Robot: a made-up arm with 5 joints. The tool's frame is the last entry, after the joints.
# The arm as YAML. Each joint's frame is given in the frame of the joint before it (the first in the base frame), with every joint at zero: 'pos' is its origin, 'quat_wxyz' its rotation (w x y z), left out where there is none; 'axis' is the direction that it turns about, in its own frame. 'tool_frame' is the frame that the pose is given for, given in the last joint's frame.
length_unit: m
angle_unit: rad
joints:
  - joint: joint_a
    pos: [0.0, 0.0, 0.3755]
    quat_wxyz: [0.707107, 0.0, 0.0, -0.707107]
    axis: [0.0, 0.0, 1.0]
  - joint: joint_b
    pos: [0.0, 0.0, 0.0]
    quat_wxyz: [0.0, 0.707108, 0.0, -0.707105]
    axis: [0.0, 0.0, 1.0]
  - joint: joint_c
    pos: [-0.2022, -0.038, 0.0]
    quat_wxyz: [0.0, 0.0, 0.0, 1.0]
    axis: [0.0, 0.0, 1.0]
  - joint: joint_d
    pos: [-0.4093, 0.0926, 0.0]
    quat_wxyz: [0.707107, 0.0, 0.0, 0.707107]
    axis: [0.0, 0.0, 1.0]
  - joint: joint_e
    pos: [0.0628, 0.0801, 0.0]
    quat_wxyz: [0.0, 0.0, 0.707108, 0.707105]
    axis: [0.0, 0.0, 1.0]
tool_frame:
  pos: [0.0, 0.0, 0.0]
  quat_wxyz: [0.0, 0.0, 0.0, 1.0]
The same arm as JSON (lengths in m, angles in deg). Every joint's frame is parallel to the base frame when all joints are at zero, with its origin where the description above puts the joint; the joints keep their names.
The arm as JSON. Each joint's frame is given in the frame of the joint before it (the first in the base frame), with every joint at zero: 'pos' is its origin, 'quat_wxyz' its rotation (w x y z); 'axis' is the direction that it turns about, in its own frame. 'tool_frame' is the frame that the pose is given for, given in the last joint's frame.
{"length_unit": "m", "angle_unit": "deg", "joints": [
  {"joint": "joint_a", "pos": [0.0, 0.0, 0.3755], "quat_wxyz": [1.0, 0.0, 0.0, 0.0], "axis": [0.0, 0.0, 1.0]},
  {"joint": "joint_b", "pos": [0.0, 0.0, 0.0], "quat_wxyz": [1.0, 0.0, 0.0, 0.0], "axis": [0.0, 1.0, 0.0]},
  {"joint": "joint_c", "pos": [0.038, 0.0, 0.2022], "quat_wxyz": [1.0, 0.0, 0.0, 0.0], "axis": [0.0, 1.0, 0.0]},
  {"joint": "joint_d", "pos": [0.0926, 0.0, -0.4093], "quat_wxyz": [1.0, 0.0, 0.0, 0.0], "axis": [0.0, 1.0, 0.0]},
  {"joint": "joint_e", "pos": [0.0628, 0.0, -0.0801], "quat_wxyz": [1.0, 0.0, 0.0, 0.0], "axis": [0.0, 0.0, -1.0]}
], "tool_frame": {"pos": [0.0, 0.0, 0.0], "quat_wxyz": [0.000004, 1.000002, 0.0, 0.0]}}

